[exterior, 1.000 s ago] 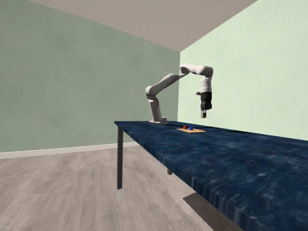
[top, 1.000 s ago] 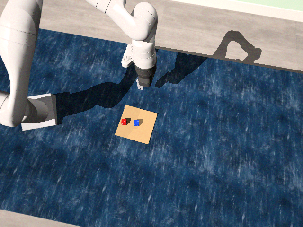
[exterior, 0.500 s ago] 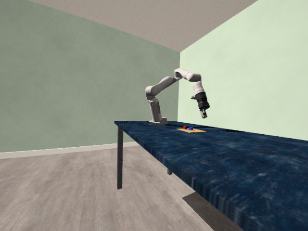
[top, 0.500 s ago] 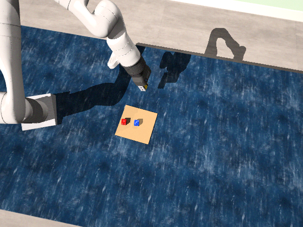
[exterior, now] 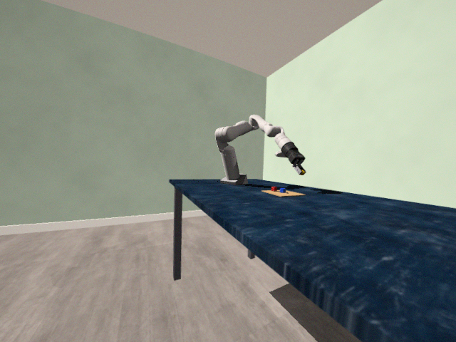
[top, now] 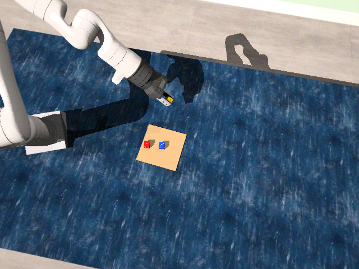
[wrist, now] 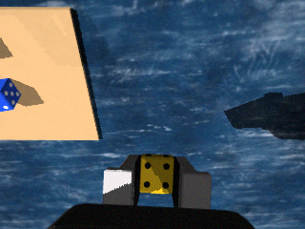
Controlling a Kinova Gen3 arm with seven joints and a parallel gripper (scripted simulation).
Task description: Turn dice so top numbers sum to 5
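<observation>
Now: hand 130 mm to the left of the blue die, 90 mm above it and 20 mm short of it. The rest, counted from my hand: red die 140 mm to the right, 90 mm below, 30 mm behind; then tan mat 130 mm to the right, 110 mm below, 20 mm ahead; then yellow die 10 mm below, 10 mm ahead.
</observation>
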